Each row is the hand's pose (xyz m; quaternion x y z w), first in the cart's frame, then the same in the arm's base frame.
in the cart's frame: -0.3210 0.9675 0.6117 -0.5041 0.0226 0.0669 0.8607
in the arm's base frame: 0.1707 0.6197 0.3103 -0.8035 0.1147 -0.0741 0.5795
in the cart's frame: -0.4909 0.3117 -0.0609 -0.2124 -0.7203 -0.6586 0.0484
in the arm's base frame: -0.2349 -0.2444 0.3234 0.3101 0.8886 0.3073 0.1408
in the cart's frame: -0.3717 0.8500 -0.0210 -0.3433 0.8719 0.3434 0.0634
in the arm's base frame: 0.0242 0.0917 -0.0309 0.2133 -0.9748 0.0578 0.0296
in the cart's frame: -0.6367 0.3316 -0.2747 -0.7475 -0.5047 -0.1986 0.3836
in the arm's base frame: -0.3923 -0.3532 0.1480 -0.9013 -0.4320 -0.0314 0.0092
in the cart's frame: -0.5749 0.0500 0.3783 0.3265 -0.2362 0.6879 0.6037
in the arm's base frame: -0.3370 -0.0625 0.7976 0.0102 0.0185 0.6326 0.7742
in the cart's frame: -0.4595 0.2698 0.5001 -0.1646 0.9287 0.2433 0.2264
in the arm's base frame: -0.1560 0.1358 0.7316 -0.1102 0.9588 -0.1934 0.1765
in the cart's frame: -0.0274 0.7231 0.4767 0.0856 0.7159 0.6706 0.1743
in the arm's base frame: 0.3743 0.2932 0.4372 0.1040 0.9064 0.2876 0.2914
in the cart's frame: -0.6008 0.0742 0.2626 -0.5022 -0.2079 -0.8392 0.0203
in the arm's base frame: -0.3679 -0.1263 0.6995 0.4859 0.4591 0.6771 0.3075
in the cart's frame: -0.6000 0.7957 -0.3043 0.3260 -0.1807 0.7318 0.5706
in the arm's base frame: -0.2392 -0.0940 -0.2084 0.0309 0.0868 0.6542 0.7507
